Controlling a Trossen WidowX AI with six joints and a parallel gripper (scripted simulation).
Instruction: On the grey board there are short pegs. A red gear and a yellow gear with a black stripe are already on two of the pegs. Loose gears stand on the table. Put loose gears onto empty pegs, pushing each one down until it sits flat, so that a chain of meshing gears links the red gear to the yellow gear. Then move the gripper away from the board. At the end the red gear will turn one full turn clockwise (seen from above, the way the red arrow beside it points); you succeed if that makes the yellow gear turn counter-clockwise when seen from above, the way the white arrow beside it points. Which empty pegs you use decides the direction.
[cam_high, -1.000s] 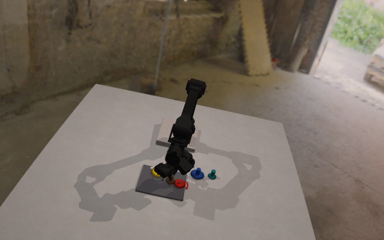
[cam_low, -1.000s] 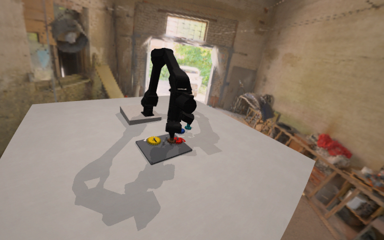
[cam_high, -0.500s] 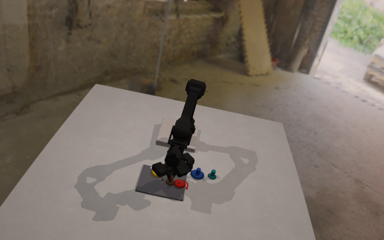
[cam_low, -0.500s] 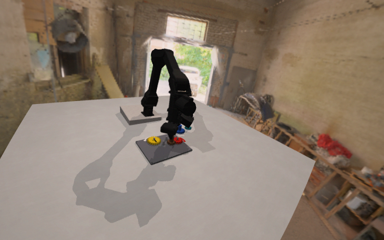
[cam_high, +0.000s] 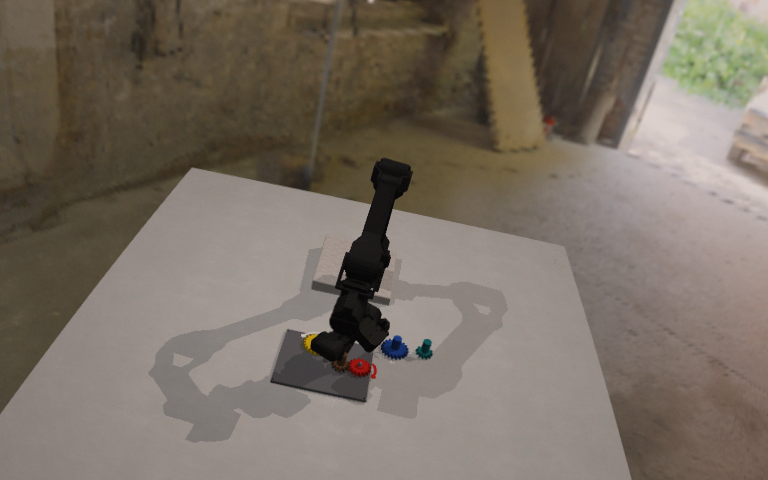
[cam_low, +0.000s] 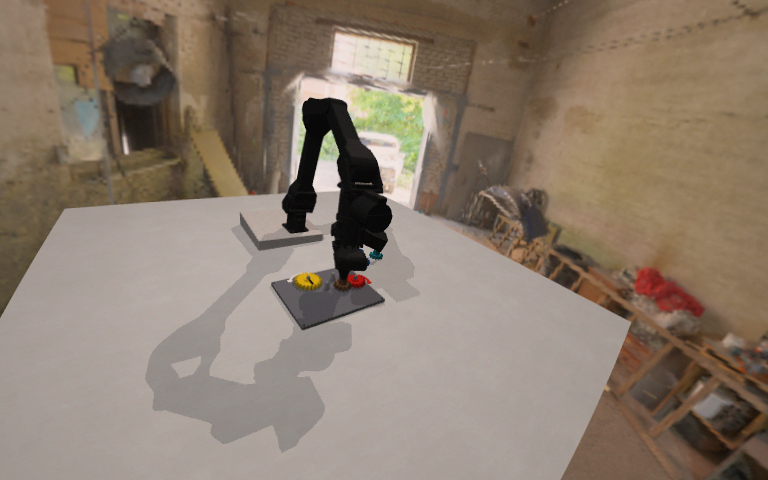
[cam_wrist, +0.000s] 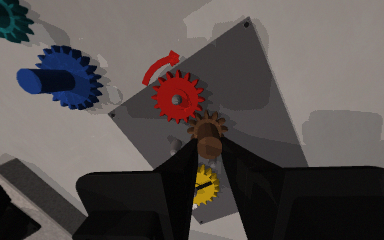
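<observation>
The brown gear is 10 mm below my gripper tip. From my gripper tip the other things lie so: red gear: 10 mm behind, 40 mm to the left, 30 mm below; red arrow: 10 mm behind, 80 mm to the left, 30 mm below; blue gear: 90 mm behind, 120 mm to the left, 30 mm below.
</observation>
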